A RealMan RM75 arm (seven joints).
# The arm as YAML. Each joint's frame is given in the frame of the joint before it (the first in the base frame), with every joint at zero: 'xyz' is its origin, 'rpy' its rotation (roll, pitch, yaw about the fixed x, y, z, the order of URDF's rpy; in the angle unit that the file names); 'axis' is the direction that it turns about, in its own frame. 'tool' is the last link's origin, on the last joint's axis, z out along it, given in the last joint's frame.
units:
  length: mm
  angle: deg
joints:
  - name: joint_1
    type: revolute
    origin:
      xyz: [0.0, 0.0, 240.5]
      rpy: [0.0, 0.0, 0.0]
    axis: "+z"
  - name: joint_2
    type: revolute
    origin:
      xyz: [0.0, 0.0, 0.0]
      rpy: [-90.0, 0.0, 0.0]
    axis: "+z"
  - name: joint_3
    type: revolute
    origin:
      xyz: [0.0, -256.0, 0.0]
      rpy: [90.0, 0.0, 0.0]
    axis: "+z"
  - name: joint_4
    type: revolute
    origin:
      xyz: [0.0, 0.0, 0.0]
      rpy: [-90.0, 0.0, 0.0]
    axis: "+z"
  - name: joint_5
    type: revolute
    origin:
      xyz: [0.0, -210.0, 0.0]
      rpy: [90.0, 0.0, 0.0]
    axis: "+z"
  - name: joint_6
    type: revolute
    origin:
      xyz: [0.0, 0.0, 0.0]
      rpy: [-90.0, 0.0, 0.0]
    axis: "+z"
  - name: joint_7
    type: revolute
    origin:
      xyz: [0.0, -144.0, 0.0]
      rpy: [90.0, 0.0, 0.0]
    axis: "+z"
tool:
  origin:
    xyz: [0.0, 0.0, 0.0]
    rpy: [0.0, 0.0, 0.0]
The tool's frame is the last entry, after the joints.
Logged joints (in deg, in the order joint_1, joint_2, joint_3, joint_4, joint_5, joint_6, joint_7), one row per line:
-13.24 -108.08 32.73 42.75 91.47 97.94 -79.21
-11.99 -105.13 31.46 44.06 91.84 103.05 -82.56
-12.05 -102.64 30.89 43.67 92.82 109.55 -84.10
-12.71 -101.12 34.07 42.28 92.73 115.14 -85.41
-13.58 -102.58 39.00 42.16 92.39 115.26 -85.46
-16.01 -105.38 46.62 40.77 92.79 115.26 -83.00
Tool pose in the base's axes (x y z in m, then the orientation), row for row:
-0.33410 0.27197 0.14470 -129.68 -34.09 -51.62
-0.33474 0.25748 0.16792 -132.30 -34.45 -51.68
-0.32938 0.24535 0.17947 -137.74 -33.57 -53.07
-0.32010 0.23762 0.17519 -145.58 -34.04 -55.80
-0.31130 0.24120 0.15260 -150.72 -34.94 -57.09
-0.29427 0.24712 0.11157 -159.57 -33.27 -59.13
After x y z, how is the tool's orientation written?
As a rotation vector, in degrees.
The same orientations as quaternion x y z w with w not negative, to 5 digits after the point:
-0.85761 -0.22545 -0.34138 0.31168
-0.86601 -0.22550 -0.33829 0.29109
-0.88167 -0.21488 -0.33970 0.24717
-0.89782 -0.20993 -0.34413 0.17725
-0.90602 -0.21003 -0.34318 0.13127
-0.91874 -0.19156 -0.34045 0.05761

